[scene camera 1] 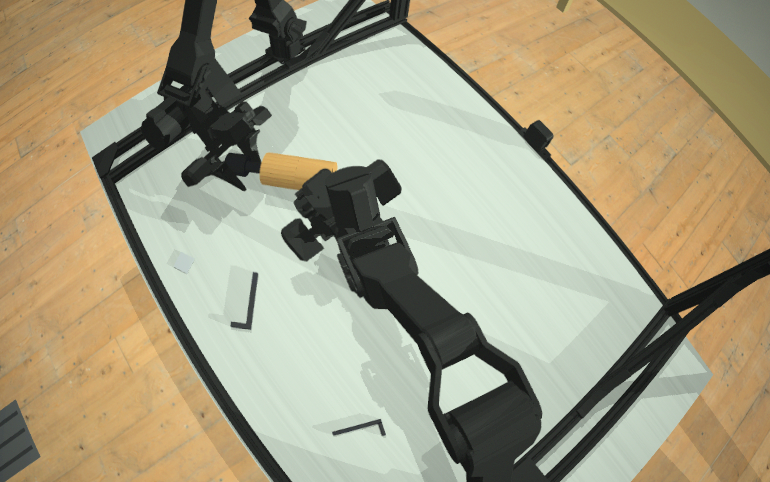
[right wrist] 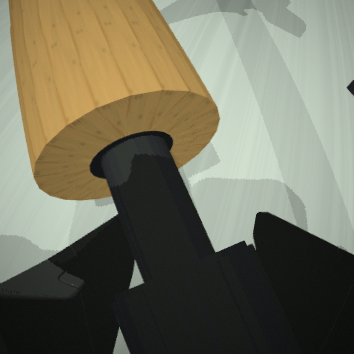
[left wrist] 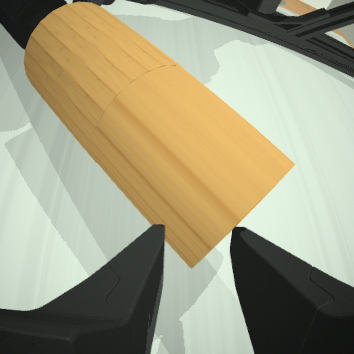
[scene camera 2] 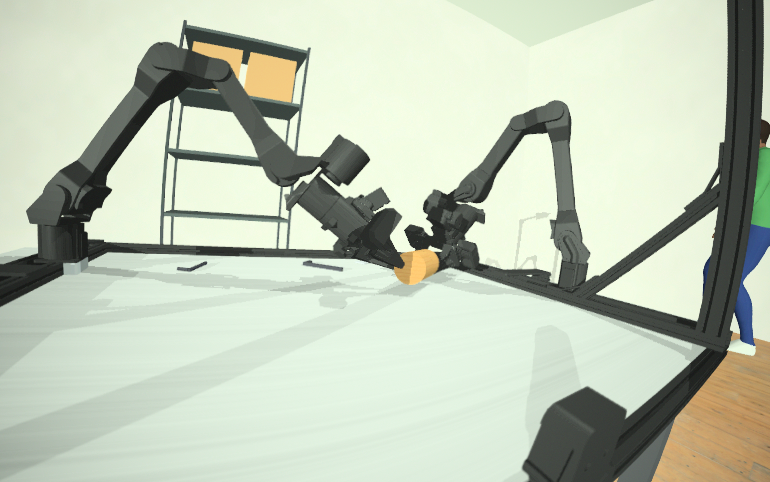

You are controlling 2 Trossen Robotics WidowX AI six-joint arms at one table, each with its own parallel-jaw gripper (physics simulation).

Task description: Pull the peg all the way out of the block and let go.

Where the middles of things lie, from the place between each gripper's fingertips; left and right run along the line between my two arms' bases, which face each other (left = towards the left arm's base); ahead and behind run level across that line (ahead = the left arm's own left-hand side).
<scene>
Now: right hand 80 mm past the wooden block [scene camera 1: 278,170], 30 mm to the right of it and 30 mm below it. Round my right hand: dark peg [right wrist: 189,291] 20 mm above, 10 mm to the right, 10 mm behind.
Now: left hand 30 mm short of the wooden block and 50 mm to the left of it. From my left hand the other things lie so: dark peg 100 mm ahead, 90 mm to the right, 10 mm below.
</scene>
